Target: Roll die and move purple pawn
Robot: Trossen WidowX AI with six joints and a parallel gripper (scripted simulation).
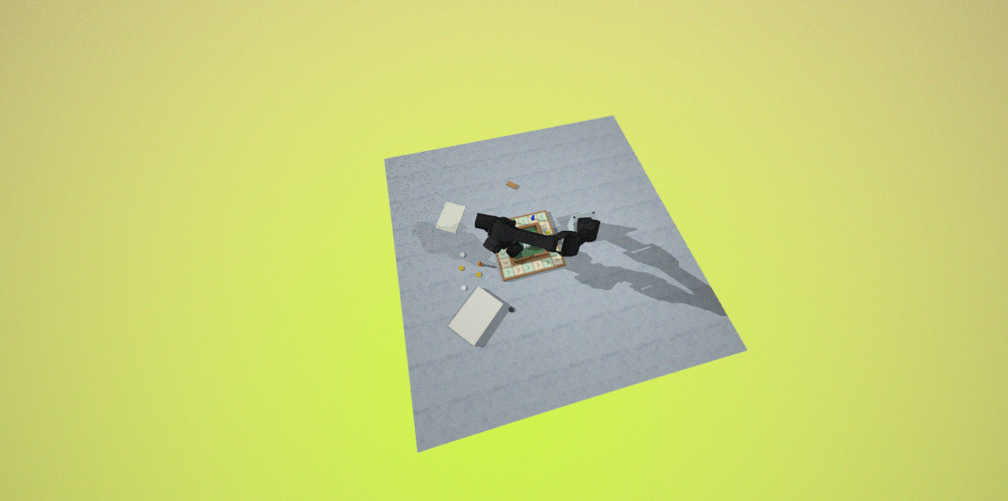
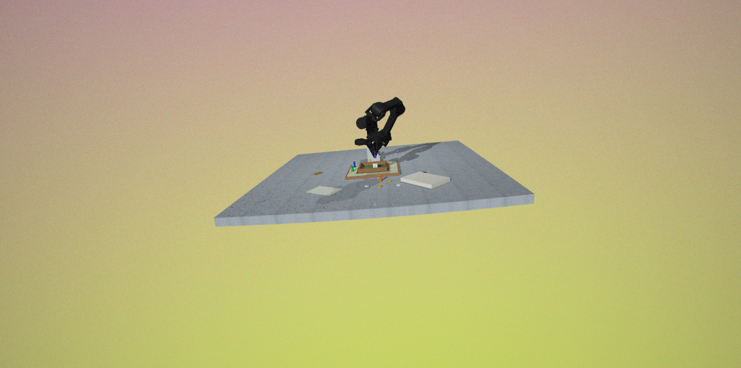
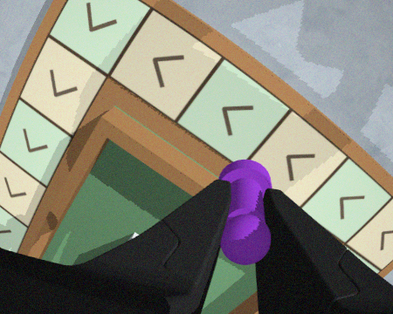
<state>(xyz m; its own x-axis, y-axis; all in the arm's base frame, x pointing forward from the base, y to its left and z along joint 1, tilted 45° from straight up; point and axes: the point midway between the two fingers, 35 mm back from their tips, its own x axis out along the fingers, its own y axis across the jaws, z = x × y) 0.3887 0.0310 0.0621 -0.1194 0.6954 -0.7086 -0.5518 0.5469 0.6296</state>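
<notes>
Now: the white die 12 cm behind my gripper tip, 2 cm to the right of it and 8 cm below it. The rest, counted from my gripper tip: orange pawn: 10 cm ahead, 3 cm to the left, 9 cm below; purple pawn: 1 cm above; green tray: 11 cm behind, 3 cm to the right, 10 cm below.
</notes>
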